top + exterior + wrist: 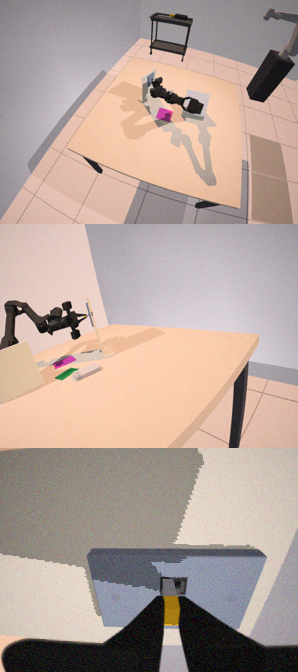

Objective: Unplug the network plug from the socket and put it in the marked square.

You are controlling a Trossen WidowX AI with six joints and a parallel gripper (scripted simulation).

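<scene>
Now: gripper tip 20 cm above the magenta marked square, 15 cm to the right of it and 15 cm past it. Round my gripper tip: pale grey block (20 cm below, 13 cm to the right, 13 cm behind); network plug (right at my gripper tip); upright panel (8 cm below, 3 cm ahead, 2 cm to the right).
</scene>
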